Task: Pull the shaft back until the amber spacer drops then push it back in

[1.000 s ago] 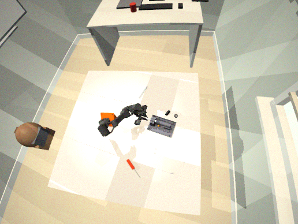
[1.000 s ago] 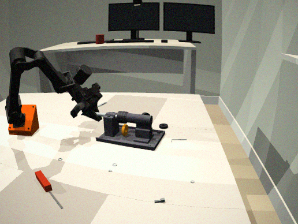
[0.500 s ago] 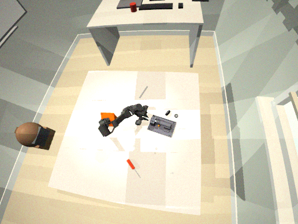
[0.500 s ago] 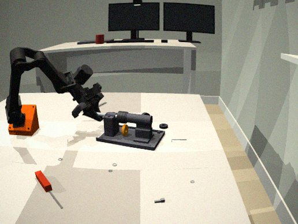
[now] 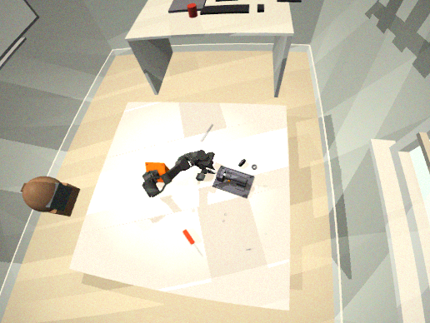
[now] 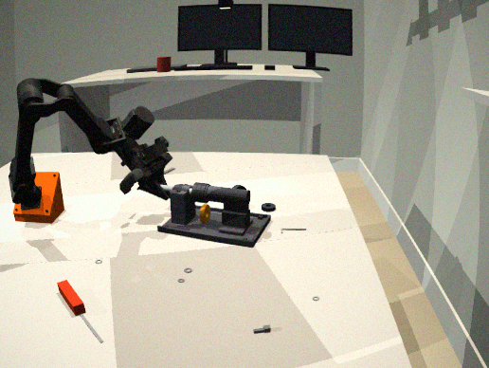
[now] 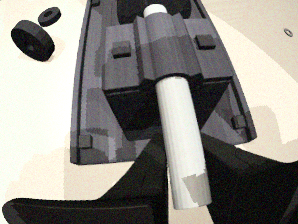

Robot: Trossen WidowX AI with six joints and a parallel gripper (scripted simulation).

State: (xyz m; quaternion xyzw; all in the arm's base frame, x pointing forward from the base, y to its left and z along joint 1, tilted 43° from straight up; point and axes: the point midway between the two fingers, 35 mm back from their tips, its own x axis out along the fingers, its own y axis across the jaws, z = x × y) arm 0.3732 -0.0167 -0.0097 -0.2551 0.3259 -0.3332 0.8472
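The grey shaft lies 50 mm ahead of my gripper tip, 30 mm above it and 20 mm to the right of it. The rest, counted from my gripper tip: amber spacer (90 mm ahead, 40 mm to the right, 30 mm below); then hex key (270 mm ahead, 90 mm to the right, 50 mm below); then dark fixture (110 mm ahead, 50 mm to the right, 10 mm below).
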